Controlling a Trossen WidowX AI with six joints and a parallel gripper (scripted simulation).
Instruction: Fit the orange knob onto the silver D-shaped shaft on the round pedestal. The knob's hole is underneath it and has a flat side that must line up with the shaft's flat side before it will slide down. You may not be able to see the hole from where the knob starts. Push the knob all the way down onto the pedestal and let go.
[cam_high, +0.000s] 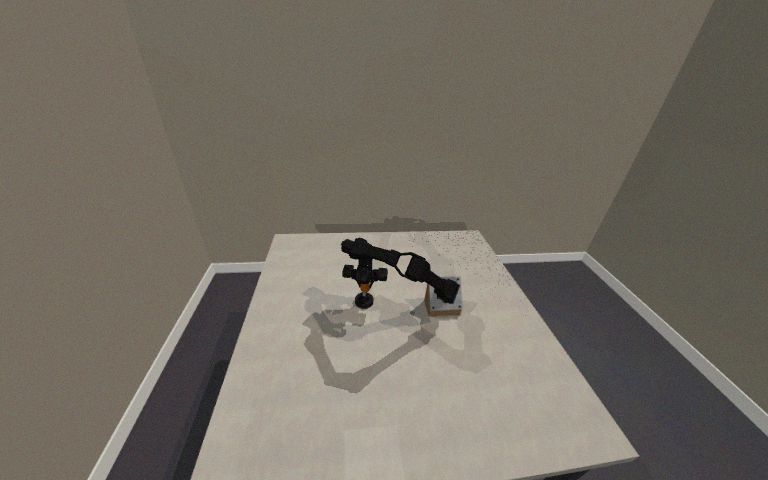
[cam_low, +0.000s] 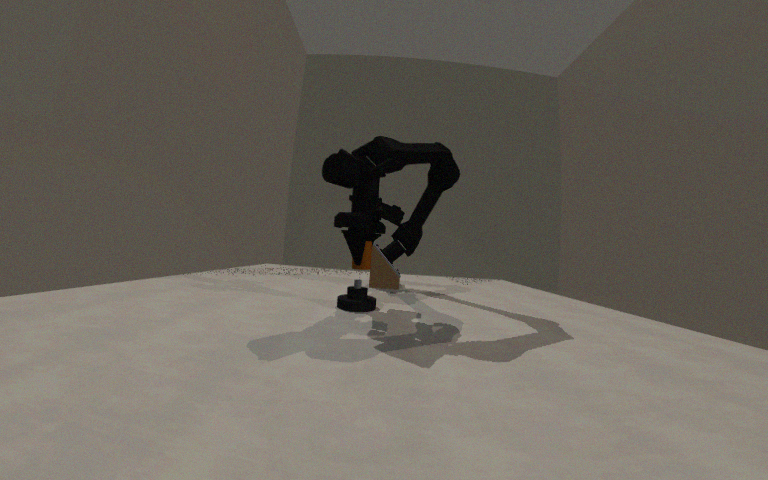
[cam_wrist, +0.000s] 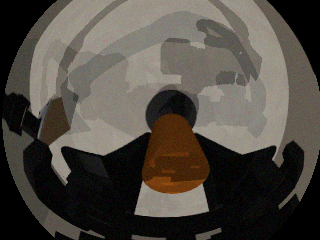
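Right now my gripper tip is 3 cm below the orange knob. From my gripper tip the other things lie so: black round pedestal (6 cm below).
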